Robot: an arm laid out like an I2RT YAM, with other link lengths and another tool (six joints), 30 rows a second.
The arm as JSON. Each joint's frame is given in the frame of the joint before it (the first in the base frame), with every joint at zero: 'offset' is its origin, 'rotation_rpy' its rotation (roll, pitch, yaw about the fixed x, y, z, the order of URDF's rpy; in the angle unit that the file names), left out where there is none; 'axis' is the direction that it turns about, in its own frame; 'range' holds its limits. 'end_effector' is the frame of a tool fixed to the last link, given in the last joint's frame.
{
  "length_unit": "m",
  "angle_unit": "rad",
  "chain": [
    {
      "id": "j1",
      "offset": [
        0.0,
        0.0,
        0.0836
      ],
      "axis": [
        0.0,
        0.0,
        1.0
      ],
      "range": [
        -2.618,
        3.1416
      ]
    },
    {
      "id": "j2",
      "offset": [
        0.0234,
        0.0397,
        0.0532
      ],
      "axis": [
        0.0,
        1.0,
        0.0
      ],
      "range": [
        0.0,
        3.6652
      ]
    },
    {
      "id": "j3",
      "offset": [
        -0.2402,
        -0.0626,
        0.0
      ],
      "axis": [
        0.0,
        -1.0,
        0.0
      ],
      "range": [
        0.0,
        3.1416
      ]
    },
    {
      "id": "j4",
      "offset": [
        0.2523,
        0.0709,
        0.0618
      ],
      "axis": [
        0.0,
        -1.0,
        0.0
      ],
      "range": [
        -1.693,
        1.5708
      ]
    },
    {
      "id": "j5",
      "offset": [
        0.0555,
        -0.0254,
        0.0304
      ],
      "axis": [
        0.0,
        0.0,
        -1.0
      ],
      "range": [
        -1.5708,
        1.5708
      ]
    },
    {
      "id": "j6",
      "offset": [
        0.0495,
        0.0,
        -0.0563
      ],
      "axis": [
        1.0,
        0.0,
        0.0
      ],
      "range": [
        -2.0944,
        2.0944
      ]
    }
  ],
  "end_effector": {
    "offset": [
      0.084,
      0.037,
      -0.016
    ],
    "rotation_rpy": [
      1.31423,
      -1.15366,
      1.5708
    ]
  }
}
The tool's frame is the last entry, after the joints.
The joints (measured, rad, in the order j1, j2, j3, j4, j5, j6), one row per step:
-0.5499, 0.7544, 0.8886, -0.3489, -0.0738, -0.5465
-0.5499, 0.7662, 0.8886, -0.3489, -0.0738, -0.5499
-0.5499, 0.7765, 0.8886, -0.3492, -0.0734, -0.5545
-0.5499, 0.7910, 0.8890, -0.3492, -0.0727, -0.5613
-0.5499, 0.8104, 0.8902, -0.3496, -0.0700, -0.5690
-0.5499, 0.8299, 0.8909, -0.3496, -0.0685, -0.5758
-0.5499, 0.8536, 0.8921, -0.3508, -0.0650, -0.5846
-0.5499, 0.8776, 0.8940, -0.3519, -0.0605, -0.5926
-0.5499, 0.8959, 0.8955, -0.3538, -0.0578, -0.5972
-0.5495, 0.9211, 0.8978, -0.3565, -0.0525, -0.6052
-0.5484, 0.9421, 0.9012, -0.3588, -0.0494, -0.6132
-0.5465, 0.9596, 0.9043, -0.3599, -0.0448, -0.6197
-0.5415, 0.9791, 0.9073, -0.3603, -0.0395, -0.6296
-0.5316, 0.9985, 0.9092, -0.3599, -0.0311, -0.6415
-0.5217, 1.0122, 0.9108, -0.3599, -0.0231, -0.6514
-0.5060, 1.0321, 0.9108, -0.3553, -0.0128, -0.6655
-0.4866, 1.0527, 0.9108, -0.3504, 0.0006, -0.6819
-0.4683, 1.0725, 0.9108, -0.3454, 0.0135, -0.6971
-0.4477, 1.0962, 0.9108, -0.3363, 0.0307, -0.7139
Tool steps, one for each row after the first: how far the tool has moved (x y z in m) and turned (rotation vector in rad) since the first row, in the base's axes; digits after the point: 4 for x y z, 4 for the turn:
0.0016, -0.0011, -0.0029, 0.0032, 0.0116, 0.0007
0.0028, -0.0021, -0.0055, 0.0047, 0.0227, 0.0014
0.0046, -0.0035, -0.0090, 0.0060, 0.0378, 0.0023
0.0068, -0.0056, -0.0135, 0.0086, 0.0575, 0.0017
0.0090, -0.0075, -0.0182, 0.0123, 0.0767, 0.0021
0.0115, -0.0099, -0.0241, 0.0164, 0.1013, 0.0014
0.0138, -0.0123, -0.0298, 0.0207, 0.1254, -0.0003
0.0155, -0.0140, -0.0342, 0.0259, 0.1438, -0.0012
0.0176, -0.0163, -0.0405, 0.0312, 0.1701, -0.0028
0.0195, -0.0179, -0.0451, 0.0339, 0.1913, -0.0016
0.0212, -0.0192, -0.0488, 0.0351, 0.2083, -0.0015
0.0233, -0.0200, -0.0531, 0.0336, 0.2283, 0.0022
0.0256, -0.0198, -0.0578, 0.0290, 0.2500, 0.0088
0.0274, -0.0191, -0.0612, 0.0235, 0.2666, 0.0150
0.0305, -0.0177, -0.0663, 0.0144, 0.2884, 0.0265
0.0338, -0.0156, -0.0717, 0.0017, 0.3122, 0.0399
0.0369, -0.0135, -0.0769, -0.0105, 0.3347, 0.0524
0.0407, -0.0116, -0.0827, -0.0261, 0.3586, 0.0640

